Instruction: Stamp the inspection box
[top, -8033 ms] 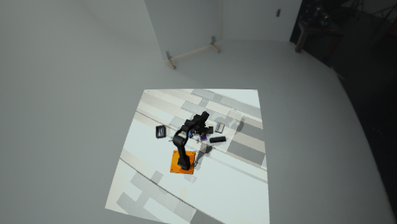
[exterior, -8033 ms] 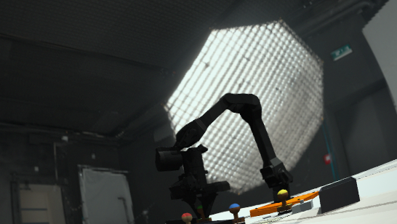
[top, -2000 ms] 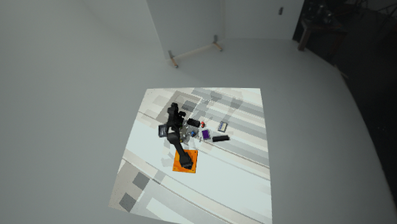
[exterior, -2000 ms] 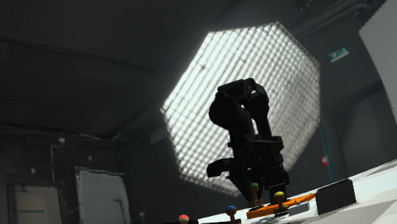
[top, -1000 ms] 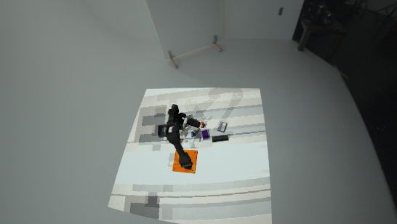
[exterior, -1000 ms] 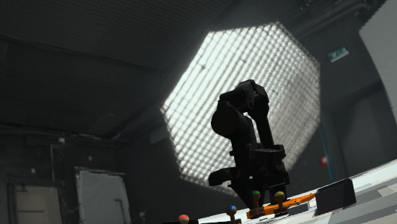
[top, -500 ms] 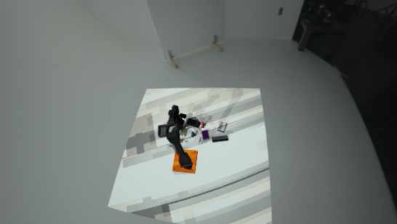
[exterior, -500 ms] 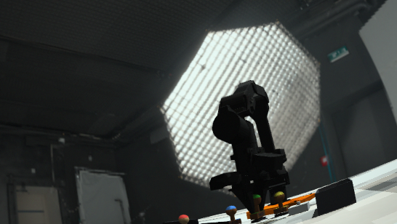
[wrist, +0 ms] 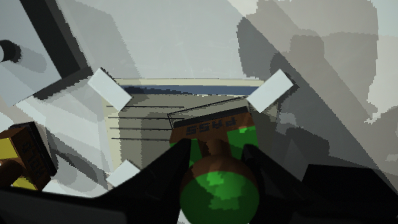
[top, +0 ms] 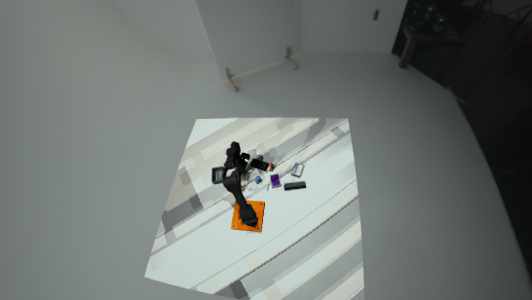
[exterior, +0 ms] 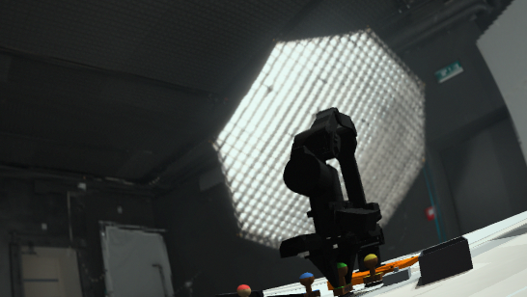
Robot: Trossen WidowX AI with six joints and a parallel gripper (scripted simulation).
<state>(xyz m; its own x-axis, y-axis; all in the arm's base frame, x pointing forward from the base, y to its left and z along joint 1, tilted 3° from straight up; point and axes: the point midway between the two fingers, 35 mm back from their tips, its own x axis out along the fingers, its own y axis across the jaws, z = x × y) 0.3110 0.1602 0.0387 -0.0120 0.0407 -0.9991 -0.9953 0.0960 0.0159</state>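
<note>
Now: the green-knobbed stamp right at my gripper tip. The rest, counted from my gripper tip: yellow-knobbed stamp 120 mm behind, 20 mm to the right, 10 mm below; card 30 mm below, 10 mm to the right, 10 mm behind; blue-knobbed stamp 120 mm to the right, 40 mm behind, 10 mm below.
</note>
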